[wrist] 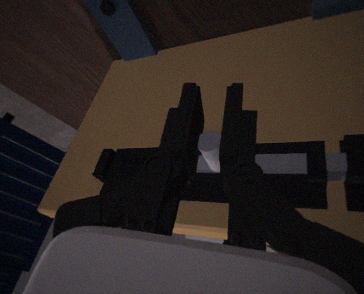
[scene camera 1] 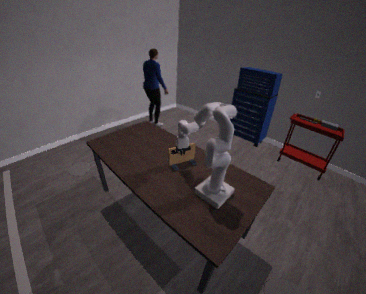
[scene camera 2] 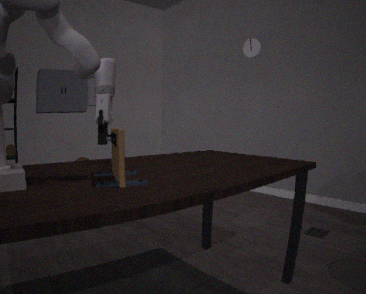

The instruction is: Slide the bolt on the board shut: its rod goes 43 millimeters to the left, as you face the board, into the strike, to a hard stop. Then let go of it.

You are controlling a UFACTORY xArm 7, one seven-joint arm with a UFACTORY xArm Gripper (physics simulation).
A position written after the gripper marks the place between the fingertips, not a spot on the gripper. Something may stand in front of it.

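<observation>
A wooden board [wrist: 295, 74] is visible, as is the gripper [wrist: 215, 102].
</observation>
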